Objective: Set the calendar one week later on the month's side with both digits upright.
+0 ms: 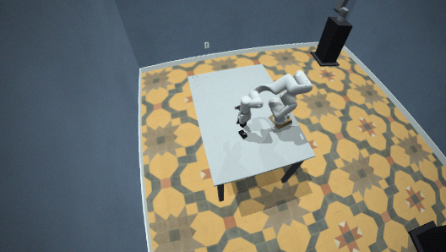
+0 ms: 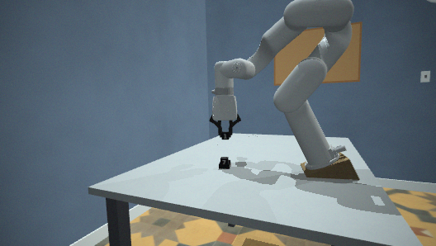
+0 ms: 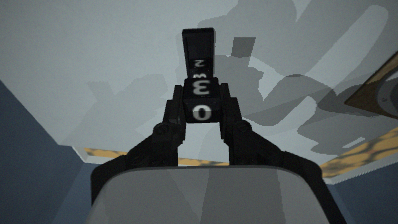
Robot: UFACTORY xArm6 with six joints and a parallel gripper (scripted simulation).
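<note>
The black calendar tray is 1 cm behind my hand, 2 cm to the left of it and 13 cm below it.
</note>
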